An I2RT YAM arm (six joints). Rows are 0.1 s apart.
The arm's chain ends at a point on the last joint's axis. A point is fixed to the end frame.
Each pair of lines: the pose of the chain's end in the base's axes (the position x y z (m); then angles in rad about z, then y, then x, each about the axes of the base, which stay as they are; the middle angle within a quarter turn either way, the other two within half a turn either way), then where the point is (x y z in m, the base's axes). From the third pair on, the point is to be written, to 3 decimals.
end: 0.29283, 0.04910, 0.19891, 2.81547, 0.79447, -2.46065
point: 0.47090 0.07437 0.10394
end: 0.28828, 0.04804, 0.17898, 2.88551, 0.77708, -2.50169
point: 0.46265 0.06914 0.07644
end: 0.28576, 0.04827, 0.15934, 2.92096, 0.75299, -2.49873
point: 0.457 0.071 0.051
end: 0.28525, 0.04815, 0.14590, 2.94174, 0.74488, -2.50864
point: 0.455 0.070 0.035
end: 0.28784, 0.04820, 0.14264, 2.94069, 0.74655, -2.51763
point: 0.457 0.069 0.032
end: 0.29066, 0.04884, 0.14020, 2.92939, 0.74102, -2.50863
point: 0.460 0.072 0.030
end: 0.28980, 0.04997, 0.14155, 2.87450, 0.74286, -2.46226
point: 0.461 0.079 0.036
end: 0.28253, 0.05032, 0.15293, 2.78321, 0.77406, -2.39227
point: 0.460 0.085 0.059
